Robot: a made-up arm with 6 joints.
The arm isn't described. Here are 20 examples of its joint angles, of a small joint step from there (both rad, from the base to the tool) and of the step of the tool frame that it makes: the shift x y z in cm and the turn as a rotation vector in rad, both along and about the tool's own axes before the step.
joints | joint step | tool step
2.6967 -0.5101 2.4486 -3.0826 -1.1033 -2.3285 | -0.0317 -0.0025 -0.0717 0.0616 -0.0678 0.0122 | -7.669 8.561 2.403 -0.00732 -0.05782 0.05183
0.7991 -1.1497 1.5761 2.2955 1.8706 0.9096 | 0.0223 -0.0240 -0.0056 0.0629 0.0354 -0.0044 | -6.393 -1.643 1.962 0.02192 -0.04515 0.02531
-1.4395 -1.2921 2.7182 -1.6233 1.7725 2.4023 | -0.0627 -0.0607 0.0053 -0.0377 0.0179 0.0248 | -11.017 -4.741 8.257 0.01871 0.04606 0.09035
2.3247 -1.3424 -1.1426 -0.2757 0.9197 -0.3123 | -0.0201 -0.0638 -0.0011 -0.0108 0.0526 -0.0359 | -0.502 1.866 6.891 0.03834 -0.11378 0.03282
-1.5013 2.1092 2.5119 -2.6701 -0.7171 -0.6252 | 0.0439 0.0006 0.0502 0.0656 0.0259 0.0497 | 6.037 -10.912 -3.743 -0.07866 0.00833 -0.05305
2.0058 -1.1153 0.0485 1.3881 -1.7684 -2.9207 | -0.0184 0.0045 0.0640 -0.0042 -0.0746 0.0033 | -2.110 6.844 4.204 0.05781 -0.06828 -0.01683
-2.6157 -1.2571 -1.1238 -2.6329 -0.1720 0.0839 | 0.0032 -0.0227 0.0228 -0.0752 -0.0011 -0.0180 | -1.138 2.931 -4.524 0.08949 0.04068 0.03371
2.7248 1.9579 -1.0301 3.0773 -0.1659 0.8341 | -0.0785 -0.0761 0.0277 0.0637 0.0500 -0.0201 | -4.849 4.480 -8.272 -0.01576 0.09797 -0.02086
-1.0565 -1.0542 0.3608 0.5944 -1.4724 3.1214 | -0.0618 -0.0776 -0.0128 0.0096 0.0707 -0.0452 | -12.927 4.216 4.758 0.07812 0.12303 0.07087
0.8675 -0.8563 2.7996 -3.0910 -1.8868 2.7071 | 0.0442 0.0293 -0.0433 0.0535 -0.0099 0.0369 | -9.889 -3.002 6.086 -0.04541 0.09252 0.04726
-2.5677 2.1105 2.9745 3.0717 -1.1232 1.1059 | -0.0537 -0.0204 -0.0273 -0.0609 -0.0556 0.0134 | 1.156 4.490 9.906 -0.03762 -0.00641 0.06141
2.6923 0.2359 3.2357 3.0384 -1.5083 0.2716 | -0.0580 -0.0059 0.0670 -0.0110 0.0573 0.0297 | 9.018 -5.684 -3.256 0.03572 0.00885 0.00149
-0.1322 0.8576 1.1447 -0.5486 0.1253 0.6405 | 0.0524 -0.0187 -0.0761 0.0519 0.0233 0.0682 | -2.032 13.279 -5.346 -0.10422 0.02769 0.04823
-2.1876 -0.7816 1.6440 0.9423 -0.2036 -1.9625 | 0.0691 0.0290 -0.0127 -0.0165 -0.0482 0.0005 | 2.577 -15.765 5.206 0.06013 -0.02763 -0.11206
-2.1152 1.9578 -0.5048 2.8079 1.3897 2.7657 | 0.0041 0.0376 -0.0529 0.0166 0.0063 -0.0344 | 10.291 -3.582 1.555 0.06257 0.07472 -0.05740
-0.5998 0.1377 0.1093 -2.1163 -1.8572 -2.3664 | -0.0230 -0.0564 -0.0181 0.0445 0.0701 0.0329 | 1.503 -7.193 -0.514 -0.06514 0.01137 0.08838
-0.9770 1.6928 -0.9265 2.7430 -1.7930 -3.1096 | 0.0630 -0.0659 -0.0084 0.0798 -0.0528 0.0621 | 2.128 4.333 7.549 -0.06338 -0.13257 0.10862
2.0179 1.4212 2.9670 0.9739 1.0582 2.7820 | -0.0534 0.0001 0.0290 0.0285 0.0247 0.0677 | -2.503 4.834 -1.853 -0.12840 0.01877 -0.06985
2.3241 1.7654 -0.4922 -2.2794 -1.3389 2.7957 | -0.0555 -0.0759 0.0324 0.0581 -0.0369 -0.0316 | 1.827 -5.039 15.410 -0.03341 -0.12219 0.04568
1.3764 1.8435 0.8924 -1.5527 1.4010 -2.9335 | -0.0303 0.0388 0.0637 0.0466 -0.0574 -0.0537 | 6.596 -0.936 1.714 0.07298 -0.03308 -0.03299
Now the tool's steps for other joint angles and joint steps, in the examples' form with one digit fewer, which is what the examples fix.
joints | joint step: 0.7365 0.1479 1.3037 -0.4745 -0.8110 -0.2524 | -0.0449 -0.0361 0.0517 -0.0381 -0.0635 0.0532
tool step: -12.78 7.02 7.33 -0.0760 -0.0176 0.0197
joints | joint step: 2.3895 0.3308 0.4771 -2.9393 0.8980 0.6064 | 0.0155 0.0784 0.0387 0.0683 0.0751 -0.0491
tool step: 11.29 -4.30 -0.52 -0.0099 -0.1134 -0.0279
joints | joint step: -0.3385 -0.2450 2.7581 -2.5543 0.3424 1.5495 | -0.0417 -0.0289 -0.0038 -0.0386 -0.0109 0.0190
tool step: -0.26 8.70 -3.42 0.0054 0.0318 0.0539
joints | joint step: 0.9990 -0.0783 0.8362 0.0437 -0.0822 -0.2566 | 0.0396 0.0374 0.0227 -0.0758 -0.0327 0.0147
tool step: 3.05 3.01 -6.54 0.0894 0.0544 0.0222
